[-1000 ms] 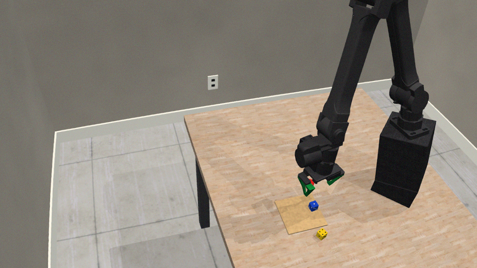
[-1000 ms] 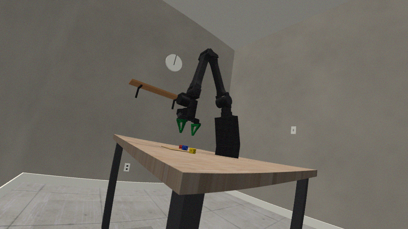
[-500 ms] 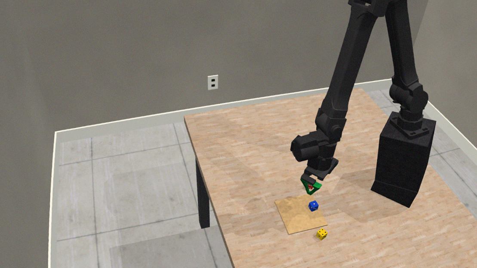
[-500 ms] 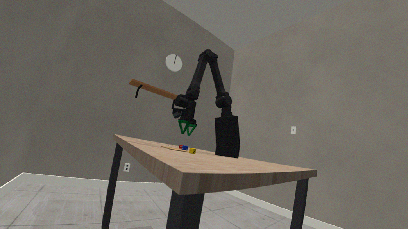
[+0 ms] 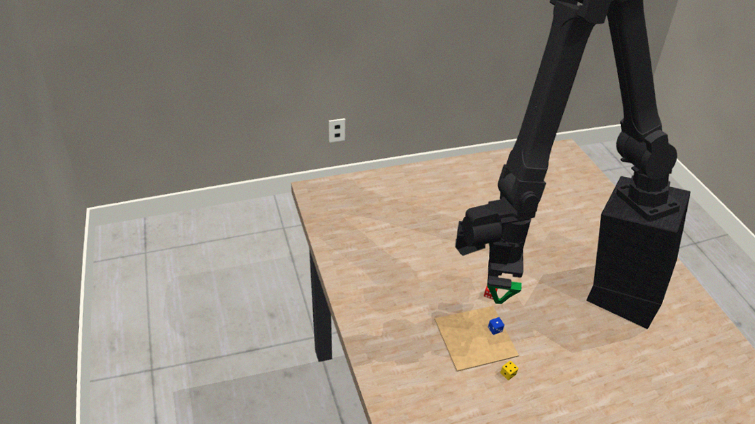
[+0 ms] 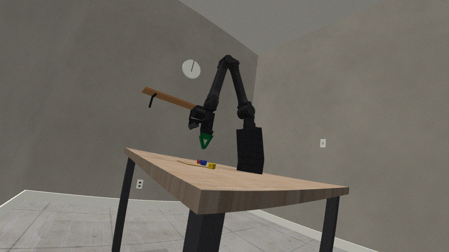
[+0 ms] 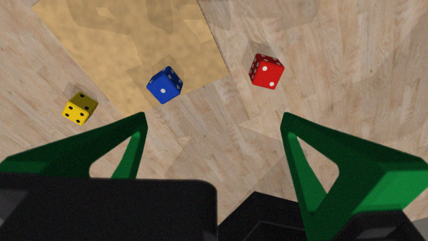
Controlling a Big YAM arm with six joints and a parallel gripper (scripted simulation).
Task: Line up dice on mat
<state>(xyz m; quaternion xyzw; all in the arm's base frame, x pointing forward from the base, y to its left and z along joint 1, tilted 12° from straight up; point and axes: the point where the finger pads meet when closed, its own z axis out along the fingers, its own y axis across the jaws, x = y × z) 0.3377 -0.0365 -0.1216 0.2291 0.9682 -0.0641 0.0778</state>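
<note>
The red die is 2 cm behind my hand, 5 cm to the right of it and 9 cm below it. The rest, counted from my hand: blue die: 1 cm ahead, 5 cm to the left, 8 cm below; then tan mat: 6 cm ahead, 5 cm to the left, 10 cm below; then yellow die: 4 cm ahead, 16 cm to the left, 9 cm below.
</note>
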